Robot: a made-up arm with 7 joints. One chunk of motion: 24 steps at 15 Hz.
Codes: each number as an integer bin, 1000 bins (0 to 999) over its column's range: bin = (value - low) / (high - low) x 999, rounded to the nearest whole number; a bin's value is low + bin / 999 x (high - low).
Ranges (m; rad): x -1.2..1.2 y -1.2..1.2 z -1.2..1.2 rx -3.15..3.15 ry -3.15..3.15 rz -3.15..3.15
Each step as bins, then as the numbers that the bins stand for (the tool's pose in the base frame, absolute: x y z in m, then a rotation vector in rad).
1 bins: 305 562 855 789 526 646
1 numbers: -0.4673 0.1502 0.8541 1.8257 0.1671 0.9239
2 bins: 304 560 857 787 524 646
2 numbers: -0.4697 0.1453 0.8589 1.8131 0.1545 0.9239
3 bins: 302 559 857 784 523 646
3 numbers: -0.4745 0.1429 0.8589 1.7941 0.1482 0.9239
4 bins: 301 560 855 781 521 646
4 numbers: -0.4769 0.1453 0.8541 1.7752 0.1356 0.9239
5 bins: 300 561 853 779 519 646
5 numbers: -0.4793 0.1477 0.8492 1.7626 0.1230 0.9239
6 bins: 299 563 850 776 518 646
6 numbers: -0.4817 0.1526 0.8420 1.7437 0.1167 0.9239
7 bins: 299 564 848 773 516 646
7 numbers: -0.4817 0.1550 0.8372 1.7248 0.1041 0.9239
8 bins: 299 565 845 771 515 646
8 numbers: -0.4817 0.1574 0.8300 1.7122 0.0977 0.9239
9 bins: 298 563 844 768 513 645
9 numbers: -0.4841 0.1526 0.8276 1.6932 0.0851 0.9176
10 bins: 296 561 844 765 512 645
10 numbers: -0.4889 0.1477 0.8276 1.6743 0.0788 0.9176
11 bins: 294 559 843 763 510 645
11 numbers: -0.4937 0.1429 0.8252 1.6617 0.0662 0.9176
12 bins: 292 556 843 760 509 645
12 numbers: -0.4985 0.1357 0.8252 1.6428 0.0599 0.9176
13 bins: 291 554 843 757 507 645
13 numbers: -0.5009 0.1309 0.8252 1.6239 0.0473 0.9176
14 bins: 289 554 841 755 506 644
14 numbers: -0.5057 0.1309 0.8204 1.6113 0.0410 0.9113
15 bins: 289 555 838 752 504 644
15 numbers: -0.5057 0.1333 0.8132 1.5923 0.0284 0.9113
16 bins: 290 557 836 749 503 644
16 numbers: -0.5033 0.1381 0.8084 1.5734 0.0221 0.9113
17 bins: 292 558 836 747 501 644
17 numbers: -0.4985 0.1405 0.8084 1.5608 0.0095 0.9113
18 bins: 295 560 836 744 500 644
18 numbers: -0.4913 0.1453 0.8084 1.5419 0.0032 0.9113
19 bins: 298 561 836 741 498 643
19 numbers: -0.4841 0.1477 0.8084 1.5230 -0.0095 0.9050
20 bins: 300 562 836 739 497 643
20 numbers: -0.4793 0.1502 0.8084 1.5104 -0.0158 0.9050
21 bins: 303 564 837 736 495 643
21 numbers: -0.4721 0.1550 0.8108 1.4914 -0.0284 0.9050
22 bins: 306 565 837 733 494 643
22 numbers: -0.4649 0.1574 0.8108 1.4725 -0.0347 0.9050
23 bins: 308 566 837 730 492 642
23 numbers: -0.4601 0.1598 0.8108 1.4536 -0.0473 0.8986
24 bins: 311 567 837 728 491 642
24 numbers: -0.4529 0.1622 0.8108 1.4410 -0.0536 0.8986
